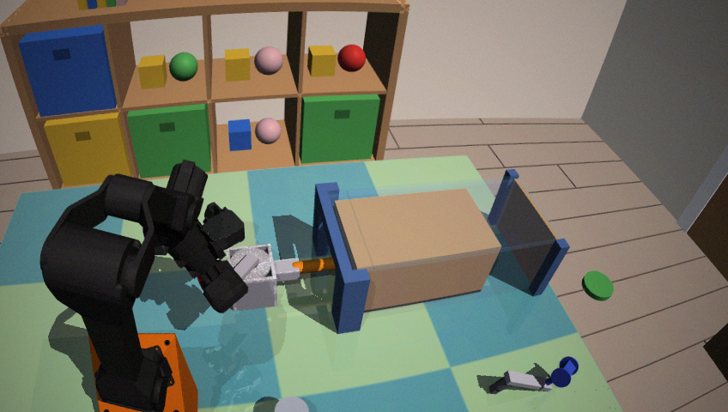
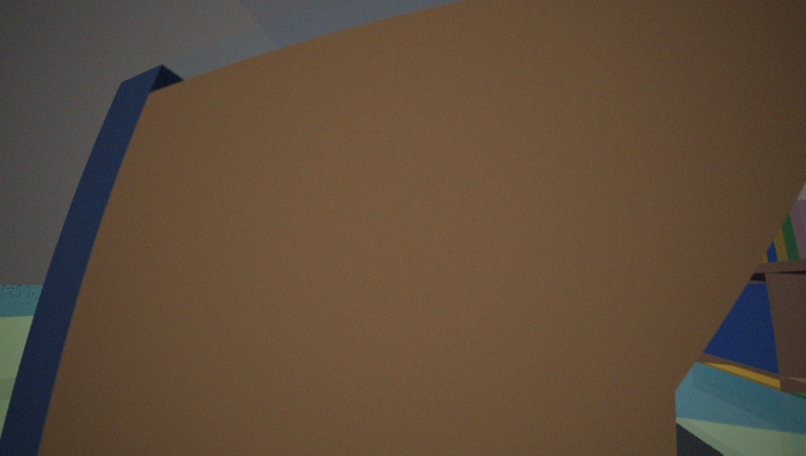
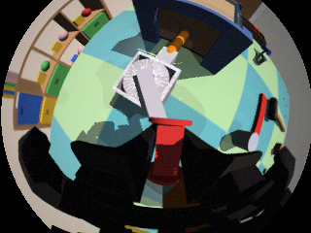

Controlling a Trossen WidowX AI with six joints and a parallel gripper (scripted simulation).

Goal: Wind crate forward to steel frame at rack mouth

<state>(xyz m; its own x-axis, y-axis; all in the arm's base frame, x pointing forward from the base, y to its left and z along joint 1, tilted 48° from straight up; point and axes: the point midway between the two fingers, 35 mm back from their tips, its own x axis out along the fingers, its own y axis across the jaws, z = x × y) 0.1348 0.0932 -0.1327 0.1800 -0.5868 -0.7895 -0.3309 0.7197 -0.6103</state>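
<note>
Right now my gripper tip is 21 cm short of the blue frame, 5 cm to the right of it and 3 cm above it. From my gripper tip the other things lie so: crank handle (3 cm below, 2 cm to the left, 1 cm ahead); red knob (2 cm behind, 1 cm to the right); grey winch (10 cm below, 6 cm to the left, 4 cm ahead).
</note>
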